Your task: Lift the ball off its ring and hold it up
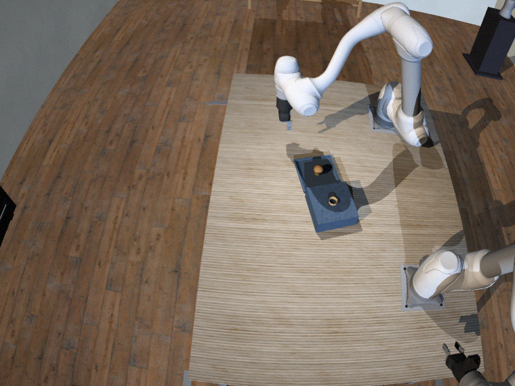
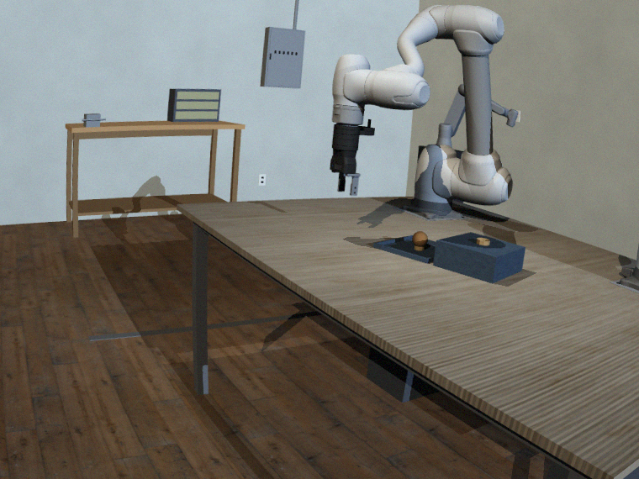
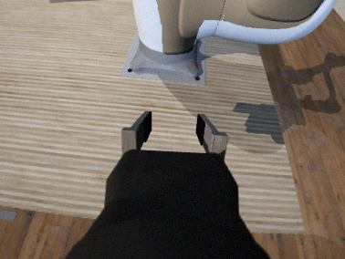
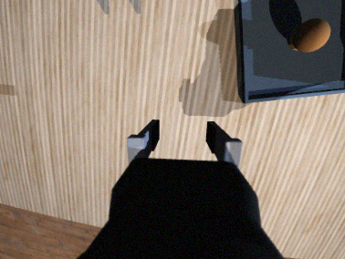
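Observation:
The orange ball lies 180 mm to the left of my right hand, 140 mm behind it and 120 mm below it. Also, from my right hand: tall blue box: 390 mm to the left, 180 mm behind, 100 mm below; then shallow blue tray: 180 mm to the left, 150 mm below, 140 mm behind.

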